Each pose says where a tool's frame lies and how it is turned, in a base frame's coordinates. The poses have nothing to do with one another.
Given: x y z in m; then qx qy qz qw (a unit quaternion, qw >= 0).
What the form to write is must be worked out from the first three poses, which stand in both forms.
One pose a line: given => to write
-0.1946 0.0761 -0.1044 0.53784 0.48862 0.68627 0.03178 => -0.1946 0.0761 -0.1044; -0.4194 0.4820 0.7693; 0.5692 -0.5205 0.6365; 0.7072 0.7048 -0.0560
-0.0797 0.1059 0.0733 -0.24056 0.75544 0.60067 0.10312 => -0.0797 0.1059 0.0733; -0.8630 -0.4873 -0.1332; -0.2396 0.1627 0.9572; -0.4448 0.8579 -0.2571
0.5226 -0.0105 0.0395 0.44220 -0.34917 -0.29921 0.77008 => 0.5226 -0.0105 0.0395; 0.5771 0.1520 -0.8024; -0.7696 0.4299 -0.4721; 0.2732 0.8900 0.3651
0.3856 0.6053 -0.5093 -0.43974 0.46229 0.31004 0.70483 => 0.3856 0.6053 -0.5093; 0.3803 -0.8436 0.3790; 0.0305 0.4210 0.9065; -0.9244 -0.3332 0.1858
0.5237 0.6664 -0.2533 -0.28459 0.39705 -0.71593 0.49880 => 0.5237 0.6664 -0.2533; -0.3404 0.4882 0.8036; -0.9402 -0.1871 -0.2846; 0.0114 -0.8524 0.5227
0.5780 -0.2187 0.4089 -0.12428 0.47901 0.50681 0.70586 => 0.5780 -0.2187 0.4089; 0.0274 -0.8345 0.5503; 0.5964 0.4554 0.6610; -0.8022 0.3101 0.5102
